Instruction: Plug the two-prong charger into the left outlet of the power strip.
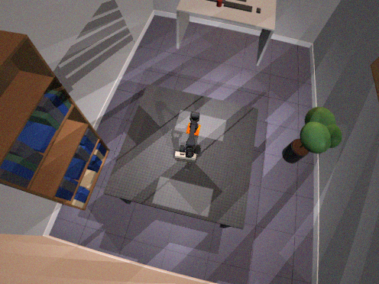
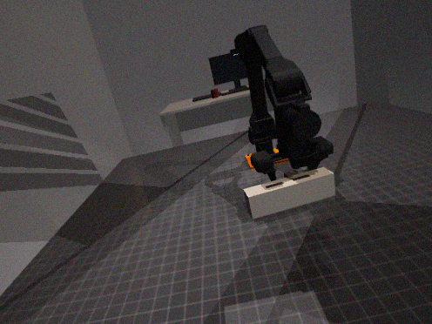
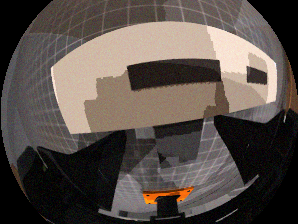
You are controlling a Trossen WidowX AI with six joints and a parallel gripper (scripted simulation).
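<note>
The charger lies 2 cm ahead of my gripper tip, 1 cm to the left of it and 1 cm above it.
</note>
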